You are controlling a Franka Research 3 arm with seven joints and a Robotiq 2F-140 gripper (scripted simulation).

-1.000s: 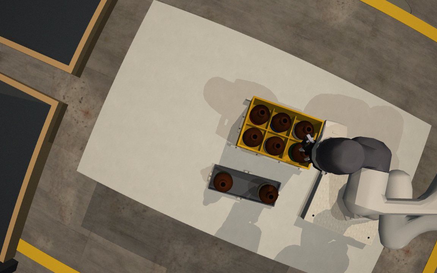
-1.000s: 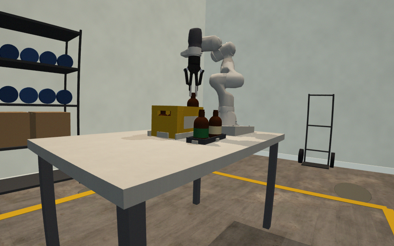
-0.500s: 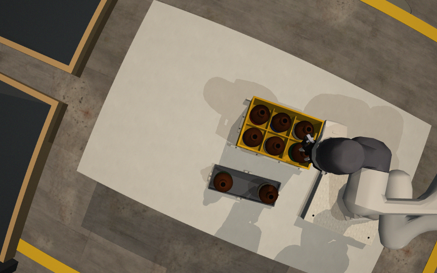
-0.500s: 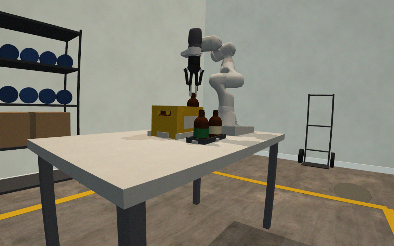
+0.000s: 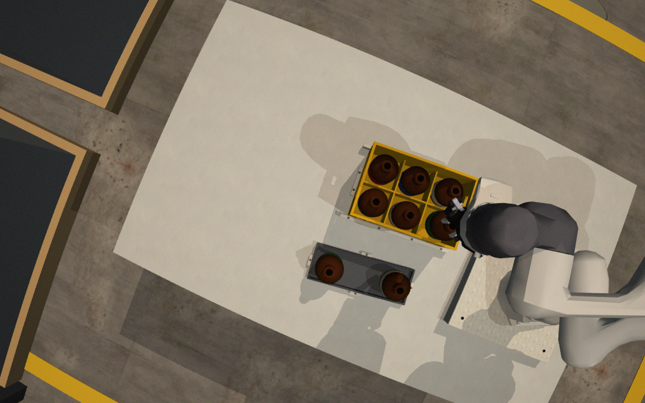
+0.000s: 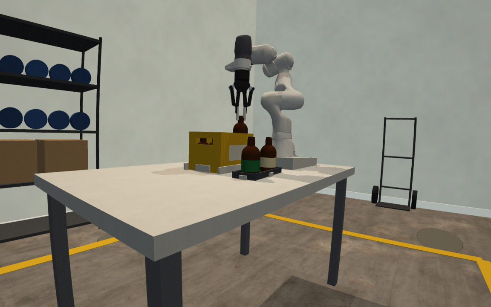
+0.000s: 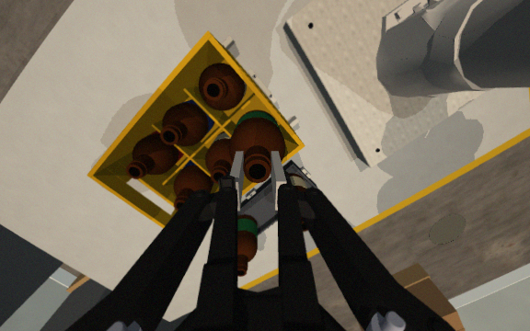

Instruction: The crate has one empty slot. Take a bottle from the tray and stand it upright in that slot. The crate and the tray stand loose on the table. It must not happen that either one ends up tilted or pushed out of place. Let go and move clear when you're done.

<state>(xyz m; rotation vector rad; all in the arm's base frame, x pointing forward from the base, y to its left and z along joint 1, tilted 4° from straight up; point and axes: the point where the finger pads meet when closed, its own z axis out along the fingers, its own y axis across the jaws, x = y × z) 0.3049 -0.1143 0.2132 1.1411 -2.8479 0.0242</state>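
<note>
The yellow crate is 190 mm below my hand, 80 mm ahead of it and 50 mm to the right of it. Round my hand: dark tray: 260 mm below, 180 mm to the left, 150 mm ahead.
</note>
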